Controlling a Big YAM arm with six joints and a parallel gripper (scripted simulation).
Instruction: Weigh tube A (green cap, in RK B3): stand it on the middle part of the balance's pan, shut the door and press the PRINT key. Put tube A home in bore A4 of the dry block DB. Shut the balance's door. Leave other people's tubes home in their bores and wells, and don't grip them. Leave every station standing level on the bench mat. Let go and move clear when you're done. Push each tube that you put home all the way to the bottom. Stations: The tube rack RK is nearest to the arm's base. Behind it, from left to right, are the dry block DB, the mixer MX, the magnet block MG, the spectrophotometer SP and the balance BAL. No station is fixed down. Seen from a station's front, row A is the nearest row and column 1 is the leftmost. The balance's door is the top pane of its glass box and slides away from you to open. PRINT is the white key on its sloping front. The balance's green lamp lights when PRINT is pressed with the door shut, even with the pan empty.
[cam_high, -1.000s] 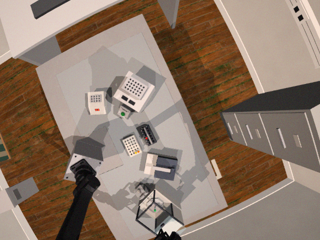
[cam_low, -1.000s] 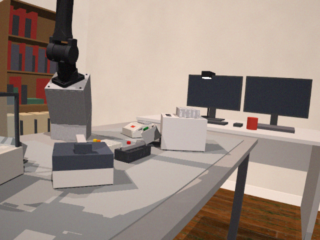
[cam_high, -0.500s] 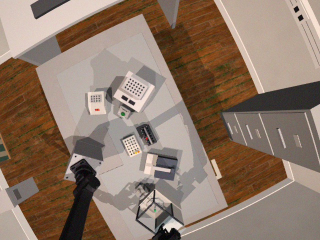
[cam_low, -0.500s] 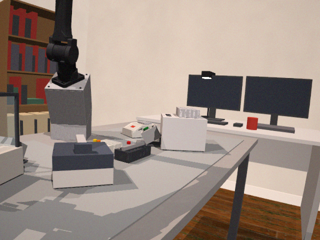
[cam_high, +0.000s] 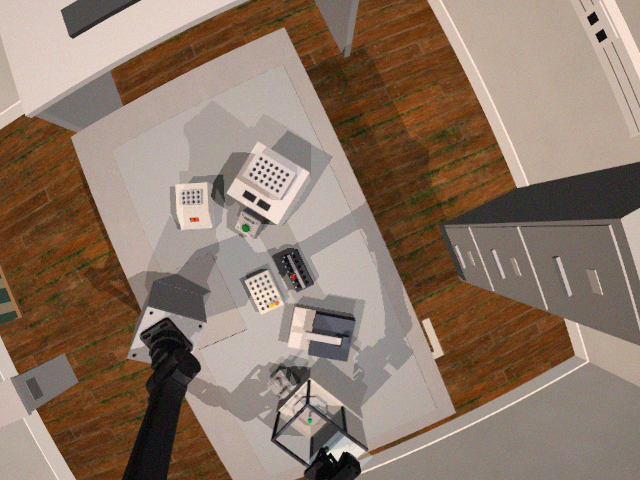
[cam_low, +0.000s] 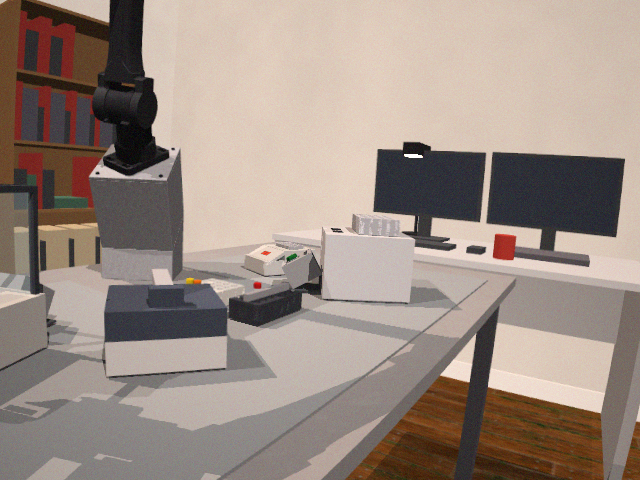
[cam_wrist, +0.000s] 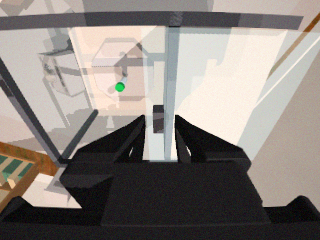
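The tinted glass pane lies 30 mm to the right of my hand, 10 mm below it and 10 mm ahead of it. The rest, counted from my hand: spectrophotometer (260 mm to the left, 160 mm below, 160 mm ahead); then white print key (200 mm to the left, 150 mm below, 60 mm behind); then pale pan (140 mm below, 60 mm to the left, 20 mm behind).
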